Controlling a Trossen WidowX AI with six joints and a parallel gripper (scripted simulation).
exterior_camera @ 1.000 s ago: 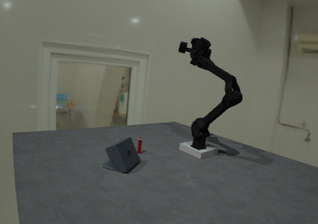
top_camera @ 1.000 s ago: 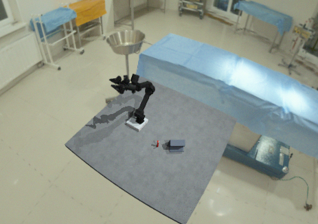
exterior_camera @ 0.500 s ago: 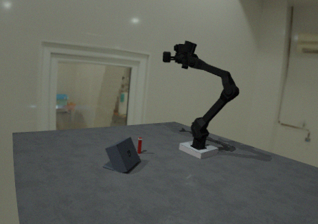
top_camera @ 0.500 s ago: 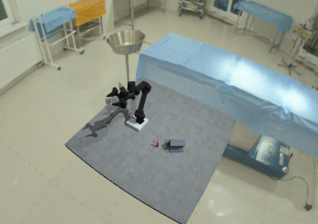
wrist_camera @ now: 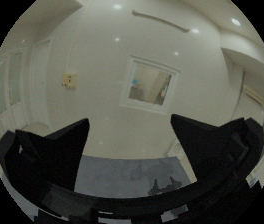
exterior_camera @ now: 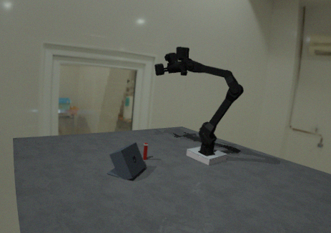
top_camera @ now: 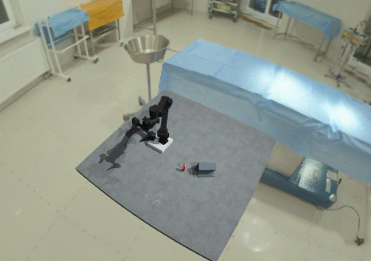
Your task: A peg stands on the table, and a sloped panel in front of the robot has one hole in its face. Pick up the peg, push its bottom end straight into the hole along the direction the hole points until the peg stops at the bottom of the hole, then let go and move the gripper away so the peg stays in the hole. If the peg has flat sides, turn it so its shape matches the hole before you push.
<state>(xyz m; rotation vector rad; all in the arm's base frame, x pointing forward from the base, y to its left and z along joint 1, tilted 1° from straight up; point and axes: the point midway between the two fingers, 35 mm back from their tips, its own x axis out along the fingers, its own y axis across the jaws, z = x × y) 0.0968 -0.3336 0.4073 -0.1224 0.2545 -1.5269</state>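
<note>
The thin red peg is 20 cm ahead of my gripper tip, 26 cm to the left of it and 39 cm below it. From my gripper tip the other things lie so: dark panel: 34 cm ahead, 37 cm to the left, 40 cm below.
</note>
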